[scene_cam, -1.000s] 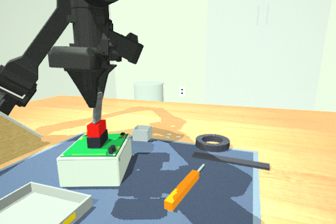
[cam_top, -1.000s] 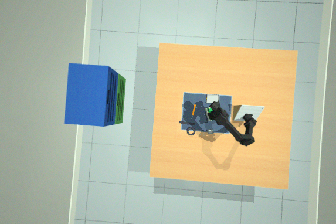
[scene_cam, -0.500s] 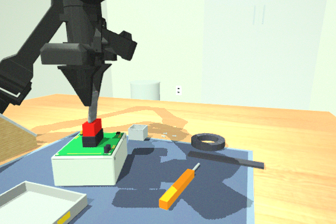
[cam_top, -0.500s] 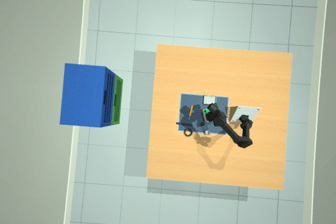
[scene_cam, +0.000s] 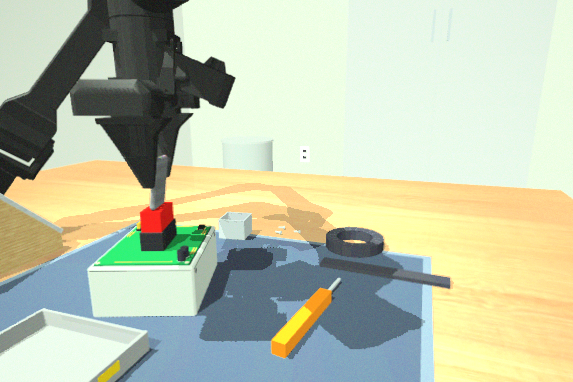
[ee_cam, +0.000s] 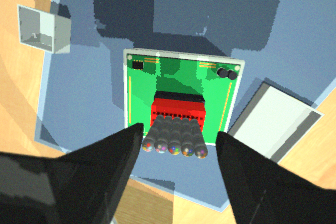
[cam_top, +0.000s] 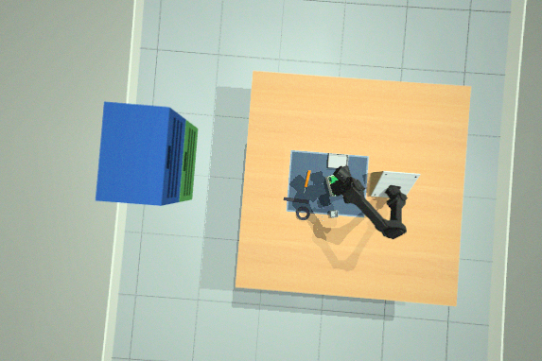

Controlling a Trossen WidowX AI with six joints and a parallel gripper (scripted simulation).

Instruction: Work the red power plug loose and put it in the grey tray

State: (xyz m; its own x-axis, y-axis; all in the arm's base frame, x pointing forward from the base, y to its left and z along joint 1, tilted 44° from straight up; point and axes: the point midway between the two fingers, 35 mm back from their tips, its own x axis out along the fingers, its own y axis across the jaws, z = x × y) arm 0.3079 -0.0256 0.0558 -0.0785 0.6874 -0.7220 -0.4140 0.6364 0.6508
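Now: the red power plug 30 mm below my gripper tip. The rest, counted from my gripper tip: blue mat 50 mm ahead, 120 mm below; dark flat bar 220 mm ahead, 130 mm to the left, 120 mm below.
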